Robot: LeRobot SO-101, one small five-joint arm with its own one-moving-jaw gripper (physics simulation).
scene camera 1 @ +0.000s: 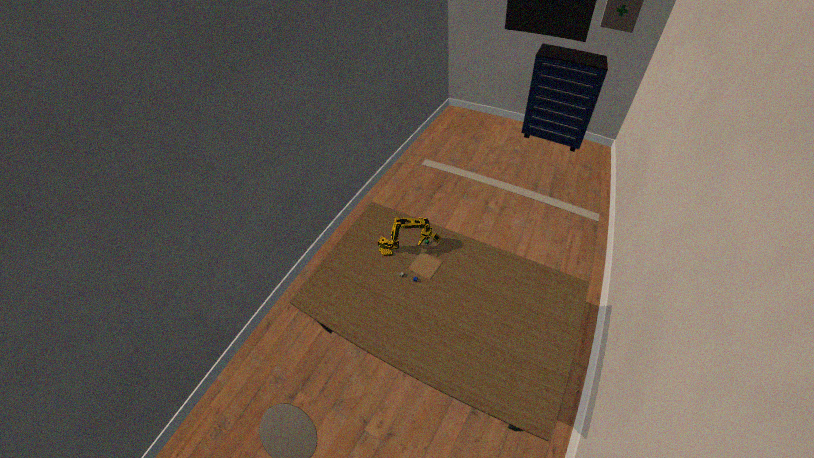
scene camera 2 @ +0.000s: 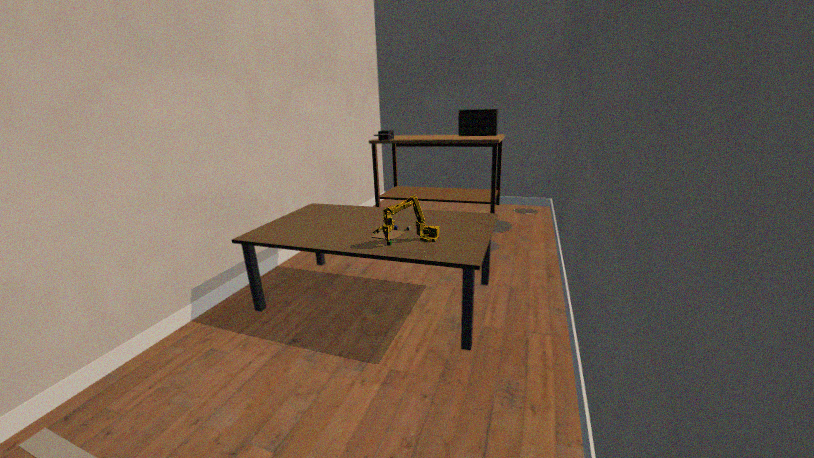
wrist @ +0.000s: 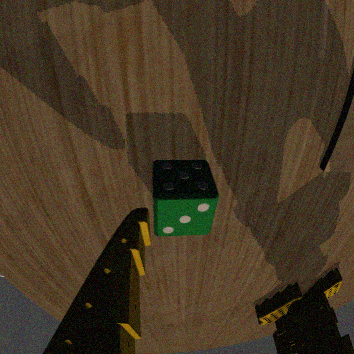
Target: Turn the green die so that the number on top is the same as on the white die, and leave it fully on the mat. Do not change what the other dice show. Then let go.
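Seen in the pictures: hand, tool point: (scene camera 1: 427, 239) (scene camera 2: 388, 241) (wrist: 148, 221); arm's base, link origin: (scene camera 1: 391, 250) (scene camera 2: 426, 238) (wrist: 304, 285).
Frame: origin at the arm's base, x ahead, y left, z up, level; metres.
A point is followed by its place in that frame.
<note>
The green die (scene camera 1: 426, 242) {x 0.166, y 0.128, z 0.016 m} (scene camera 2: 389, 243) {x 0.159, y 0.145, z 0.011 m} (wrist: 185, 216) {x 0.165, y 0.136, z 0.020 m} stands flat on the table, off the mat (scene camera 1: 425, 266) {x 0.232, y -0.014, z 0.004 m}. In the wrist view its lit top face shows three white pips and its shaded side shows five. My gripper (scene camera 1: 429, 240) {x 0.165, y 0.147, z 0.021 m} (scene camera 2: 381, 237) {x 0.165, y 0.147, z 0.021 m} is fully open and empty. In the wrist view the notched fixed jaw (wrist: 117, 280) {x 0.173, y 0.154, z 0.045 m} is at lower left, its tip just short of the die and apart from it; the moving jaw is out of the picture. The white die (scene camera 1: 402, 274) {x 0.148, y -0.123, z 0.019 m} (scene camera 2: 408, 228) {x 0.140, y -0.110, z 0.012 m} stands off the mat; its pips are too small to read.
A blue die (scene camera 1: 415, 279) {x 0.226, y -0.119, z 0.019 m} (scene camera 2: 395, 227) {x 0.220, y -0.105, z 0.014 m} stands near the white die, beside the mat; its number is unreadable. The arm's base (scene camera 1: 387, 246) {x -0.009, y -0.016, z 0.051 m} (scene camera 2: 429, 232) {x -0.027, y 0.024, z 0.046 m} (wrist: 310, 315) {x 0.037, y 0.029, z 0.041 m} stands on the table (scene camera 1: 483, 319) {x 0.638, y -0.165, z 0.000 m} (scene camera 2: 318, 227) {x 0.715, y -0.037, z 0.000 m}. A thin black strip (wrist: 339, 125) {x 0.187, y 0.068, z 0.002 m} shows at the right of the wrist view.
</note>
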